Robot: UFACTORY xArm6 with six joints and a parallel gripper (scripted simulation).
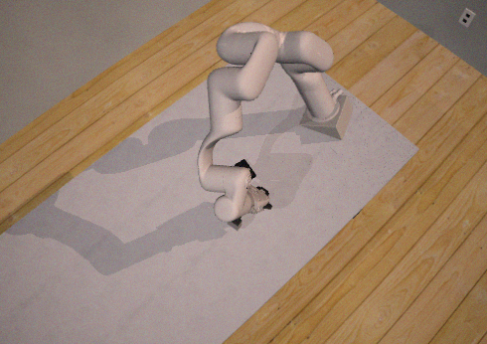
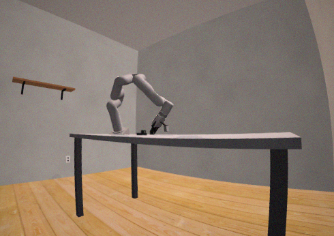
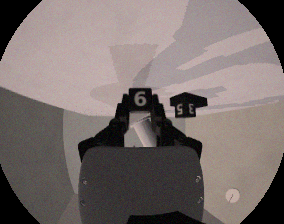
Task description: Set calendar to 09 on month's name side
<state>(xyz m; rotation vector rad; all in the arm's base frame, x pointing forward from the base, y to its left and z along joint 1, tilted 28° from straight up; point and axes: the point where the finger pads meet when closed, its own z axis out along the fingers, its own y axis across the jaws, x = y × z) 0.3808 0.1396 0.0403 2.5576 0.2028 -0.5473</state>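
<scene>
Now: hand 2 cm above the black date cube and 1 cm past it. From my hand the other things lie so: black cube: 9 cm to the right, 2 cm behind, 1 cm below.
</scene>
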